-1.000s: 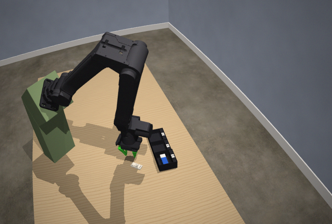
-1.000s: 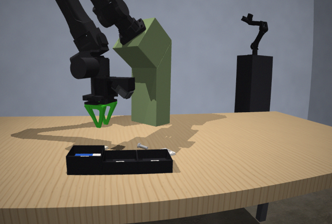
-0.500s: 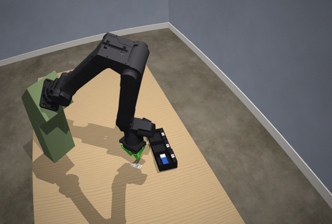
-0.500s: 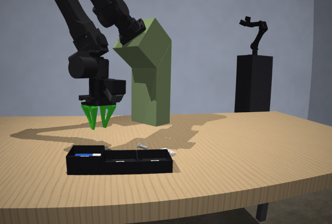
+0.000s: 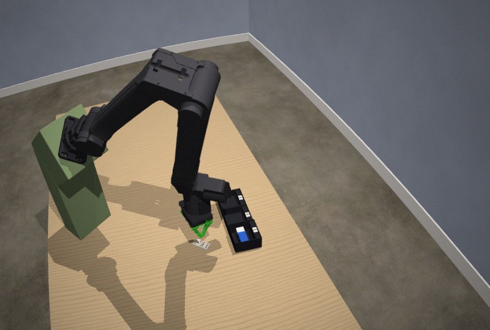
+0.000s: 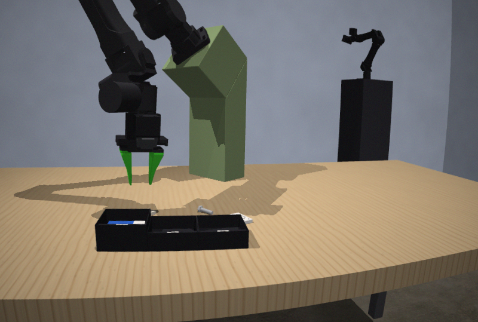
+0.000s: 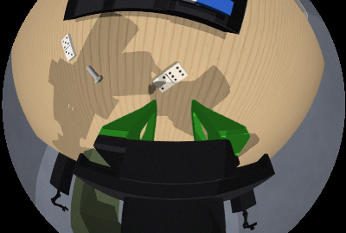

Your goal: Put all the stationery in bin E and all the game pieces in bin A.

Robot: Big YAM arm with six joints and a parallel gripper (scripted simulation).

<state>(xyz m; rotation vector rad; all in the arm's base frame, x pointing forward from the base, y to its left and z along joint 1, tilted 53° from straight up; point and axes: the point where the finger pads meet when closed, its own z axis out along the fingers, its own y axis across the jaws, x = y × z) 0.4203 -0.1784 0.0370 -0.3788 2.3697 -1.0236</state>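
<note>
Right now my hand is 7 cm above the white domino. Round my hand: grey bolt (1 cm ahead, 13 cm to the left, 7 cm below); joined black bins (15 cm ahead, 5 cm to the left, 5 cm below); blue-and-white eraser (13 cm ahead, 2 cm to the right, 5 cm below).
</note>
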